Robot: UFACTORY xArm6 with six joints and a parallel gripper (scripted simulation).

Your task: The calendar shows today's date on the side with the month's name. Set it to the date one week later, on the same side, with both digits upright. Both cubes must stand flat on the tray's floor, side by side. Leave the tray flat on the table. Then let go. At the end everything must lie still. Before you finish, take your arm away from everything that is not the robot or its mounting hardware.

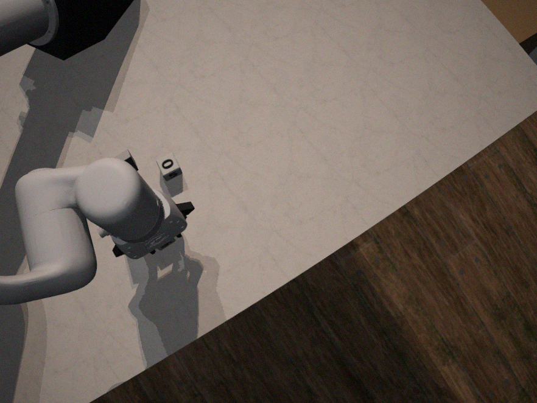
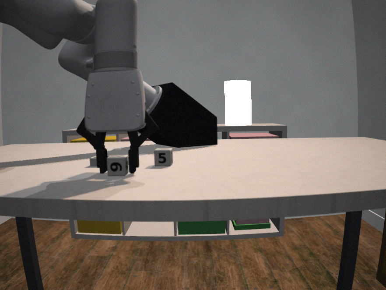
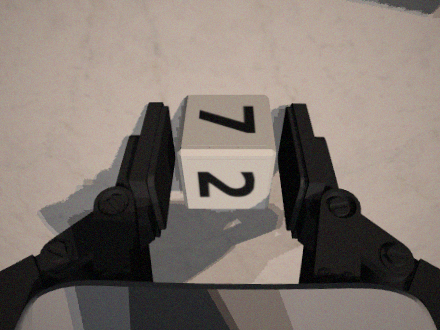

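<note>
The white cube lies 1 cm below my hand. The rest, counted from my hand: grey tray (12 cm behind, 1 cm to the right, 1 cm below).
</note>
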